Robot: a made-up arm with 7 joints.
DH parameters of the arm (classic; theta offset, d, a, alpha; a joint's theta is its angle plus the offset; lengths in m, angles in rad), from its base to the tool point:
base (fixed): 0.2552 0 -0.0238 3.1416
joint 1: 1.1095 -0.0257 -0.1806 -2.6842
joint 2: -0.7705 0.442 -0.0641 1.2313
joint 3: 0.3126 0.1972 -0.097 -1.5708
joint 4: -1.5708 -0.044 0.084 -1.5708
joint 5: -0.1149 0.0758 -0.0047 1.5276
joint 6: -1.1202 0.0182 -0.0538 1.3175
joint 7: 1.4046 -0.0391 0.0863 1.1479
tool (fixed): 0.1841 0.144 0 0
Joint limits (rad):
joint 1: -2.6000..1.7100
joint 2: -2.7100..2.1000
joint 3: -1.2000..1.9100
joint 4: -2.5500..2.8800
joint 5: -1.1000..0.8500
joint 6: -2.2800..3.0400
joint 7: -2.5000..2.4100
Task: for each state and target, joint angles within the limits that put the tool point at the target. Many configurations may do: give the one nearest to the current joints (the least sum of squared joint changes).
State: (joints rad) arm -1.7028 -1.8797 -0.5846 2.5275 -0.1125 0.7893 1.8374
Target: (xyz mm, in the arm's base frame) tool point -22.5 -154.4 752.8
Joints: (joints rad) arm -1.6285 -1.6251 -0.8849 2.5880 0.0397 0.9554 1.7394
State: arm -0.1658 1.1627 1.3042 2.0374 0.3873 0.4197 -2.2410
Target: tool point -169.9 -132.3 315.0
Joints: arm -0.0046 1.3857 1.4546 1.8621 0.2339 0.2332 -2.3016
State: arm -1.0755 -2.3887 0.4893 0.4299 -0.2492 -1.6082 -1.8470
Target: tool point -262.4 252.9 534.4
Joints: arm -0.2008 -2.0524 0.1787 0.2055 -0.2081 -1.5963 -1.8654
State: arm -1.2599 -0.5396 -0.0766 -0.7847 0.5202 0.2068 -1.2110
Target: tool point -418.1 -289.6 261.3
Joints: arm -0.9600 -0.1159 0.6327 -1.4268 0.3803 0.2930 -1.1408
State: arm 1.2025 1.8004 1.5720 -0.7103 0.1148 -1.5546 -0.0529
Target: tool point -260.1 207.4 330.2
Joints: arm 1.5131 1.9439 1.6735 -0.8035 0.1899 -1.2027 -0.0516
